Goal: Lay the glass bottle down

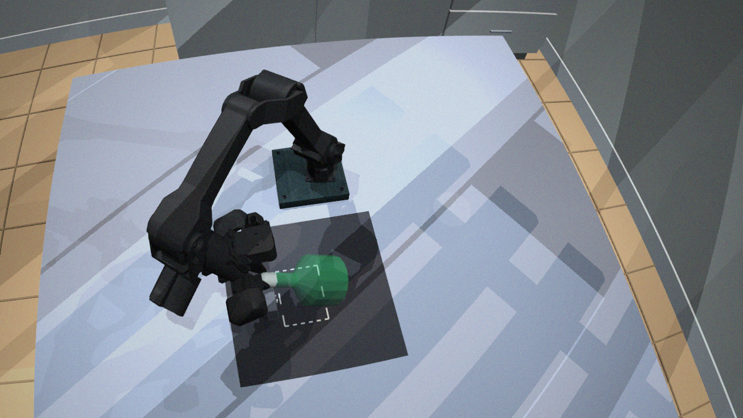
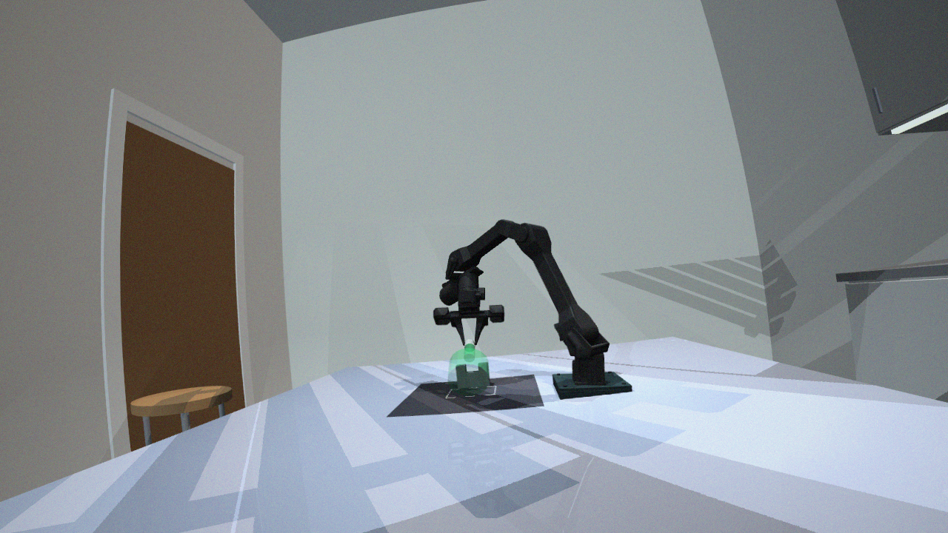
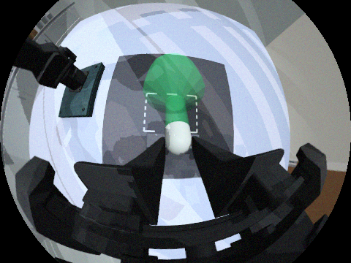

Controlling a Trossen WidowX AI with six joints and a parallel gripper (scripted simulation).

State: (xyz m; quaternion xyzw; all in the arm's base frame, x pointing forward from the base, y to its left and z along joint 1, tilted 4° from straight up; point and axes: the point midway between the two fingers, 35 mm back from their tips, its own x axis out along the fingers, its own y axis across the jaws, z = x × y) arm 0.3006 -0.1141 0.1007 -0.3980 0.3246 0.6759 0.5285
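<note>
Now: gripper tip 40 mm to the right of the green glass bottle, 20 mm above it and 10 mm past it. From my gripper tip the other things lie so: dark mat 110 mm below, 70 mm to the left, 10 mm behind.
</note>
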